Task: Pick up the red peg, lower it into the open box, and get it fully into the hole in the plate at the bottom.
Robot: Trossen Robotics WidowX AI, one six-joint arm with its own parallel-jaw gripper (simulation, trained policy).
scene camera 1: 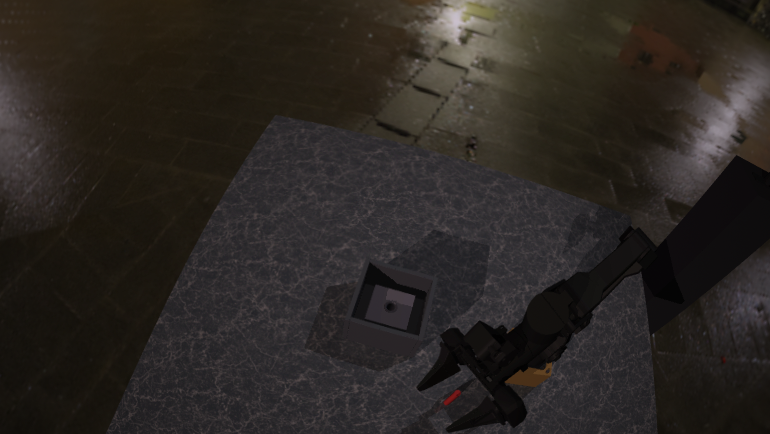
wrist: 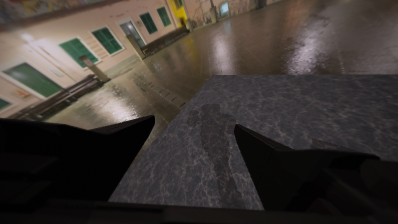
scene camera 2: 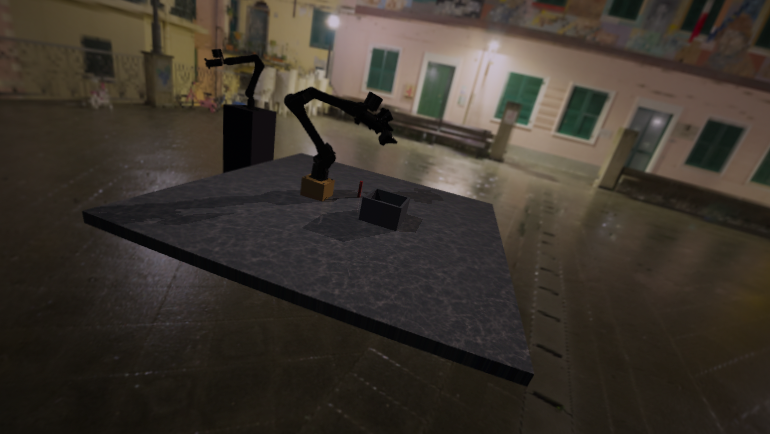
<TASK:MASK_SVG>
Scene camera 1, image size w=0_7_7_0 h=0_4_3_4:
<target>my gripper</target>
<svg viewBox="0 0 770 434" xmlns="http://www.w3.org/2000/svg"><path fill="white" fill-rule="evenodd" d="M513 330L507 333L508 330L504 325L493 329L490 325L479 320L465 336L458 328L450 328L440 334L444 343L442 341L440 343L442 349L440 350L439 357L428 374L416 386L416 389L421 392L461 371L457 365L460 364L467 365L471 372L474 373L474 376L480 380L480 383L486 387L494 398L494 401L491 402L489 397L486 396L481 405L449 425L446 428L448 433L493 423L501 423L504 426L506 421L514 428L525 419L527 409L524 406L523 400L510 385L506 386L505 381L519 370L525 372L528 369L527 364L533 360L533 354L525 341Z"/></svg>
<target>grey plate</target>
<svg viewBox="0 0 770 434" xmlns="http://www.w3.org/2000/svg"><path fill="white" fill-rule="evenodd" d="M375 285L364 321L406 332L415 296L399 290Z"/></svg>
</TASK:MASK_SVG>
